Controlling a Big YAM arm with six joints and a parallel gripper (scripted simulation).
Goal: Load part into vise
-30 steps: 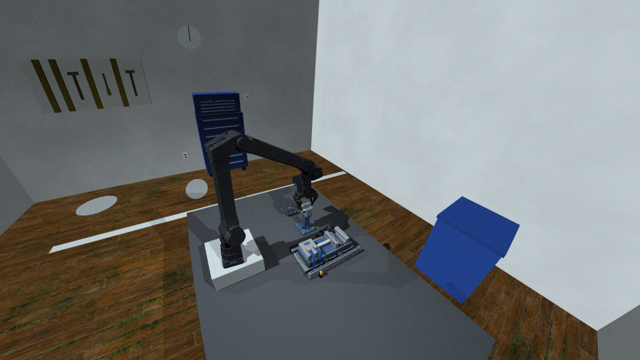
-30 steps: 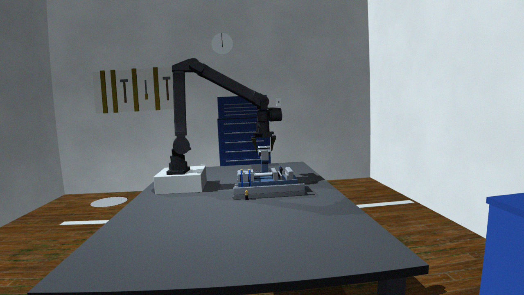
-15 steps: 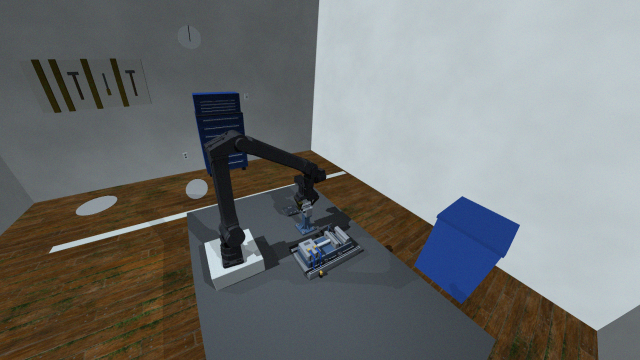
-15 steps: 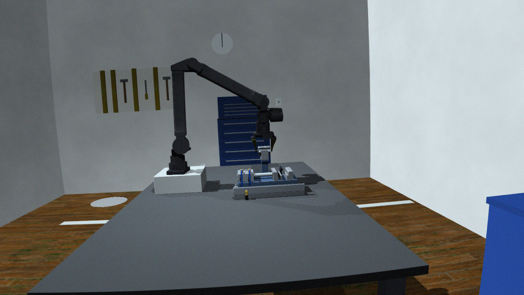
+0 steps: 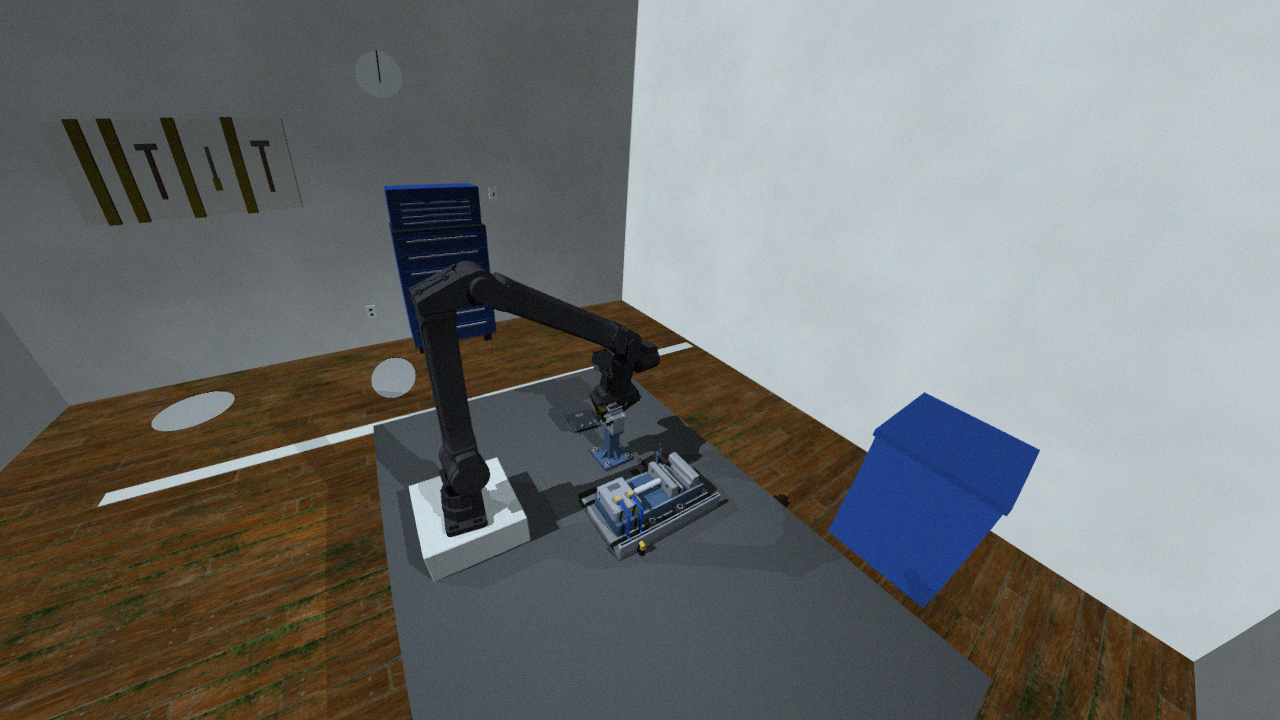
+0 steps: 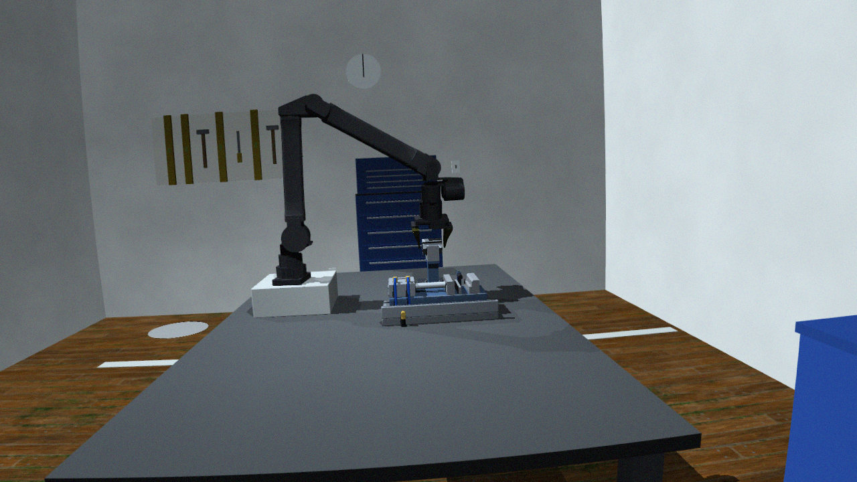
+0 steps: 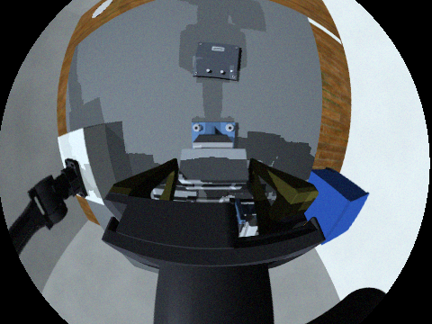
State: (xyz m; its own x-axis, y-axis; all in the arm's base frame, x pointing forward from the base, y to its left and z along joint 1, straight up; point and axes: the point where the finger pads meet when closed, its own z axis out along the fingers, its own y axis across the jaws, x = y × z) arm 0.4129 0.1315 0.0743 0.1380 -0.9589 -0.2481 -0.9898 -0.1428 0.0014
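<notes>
The part lies 1 cm to the right of my hand. The rest, counted from my hand: air cylinder 8 cm behind, 22 cm to the right, 8 cm below; vise 2 cm ahead, 21 cm to the right, 12 cm below.
</notes>
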